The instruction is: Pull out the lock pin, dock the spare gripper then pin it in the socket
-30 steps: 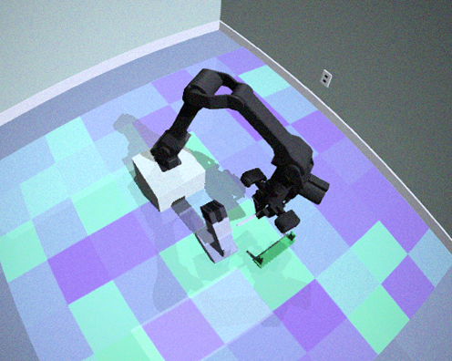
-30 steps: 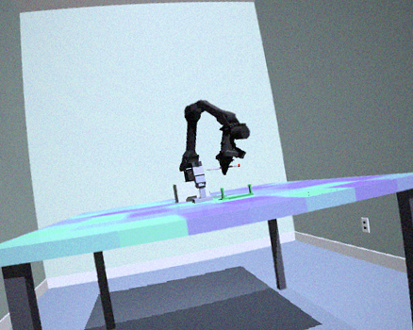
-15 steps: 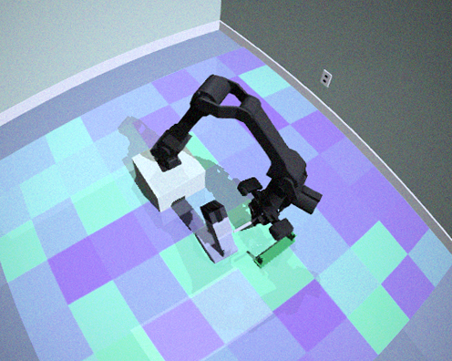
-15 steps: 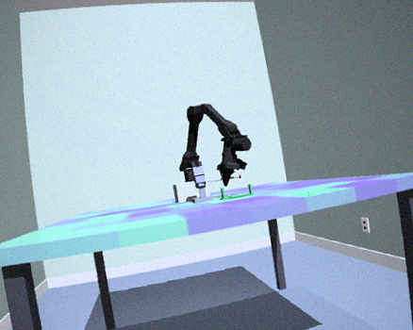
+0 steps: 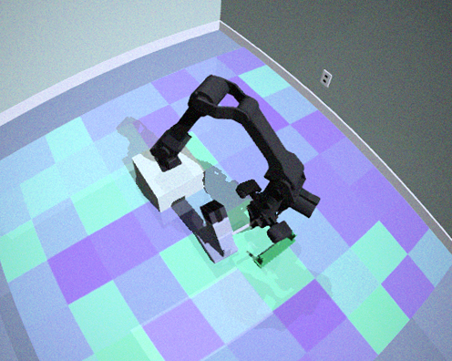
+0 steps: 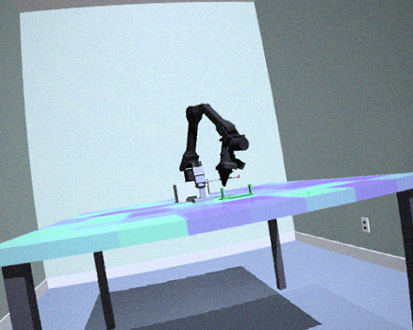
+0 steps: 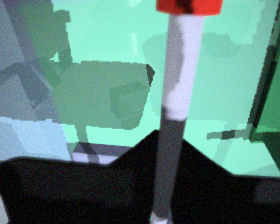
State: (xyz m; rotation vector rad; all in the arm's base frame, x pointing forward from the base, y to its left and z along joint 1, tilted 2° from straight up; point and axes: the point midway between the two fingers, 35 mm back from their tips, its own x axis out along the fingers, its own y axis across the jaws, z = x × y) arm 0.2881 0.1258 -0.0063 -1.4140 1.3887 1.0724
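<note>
My gripper tip is 100 mm to the left of the grey mount and 10 mm past it. From my gripper tip the other things lie so: spare gripper: 100 mm to the right, 70 mm above, 30 mm behind; then green rack: 80 mm ahead, 30 mm to the left, 30 mm below.
</note>
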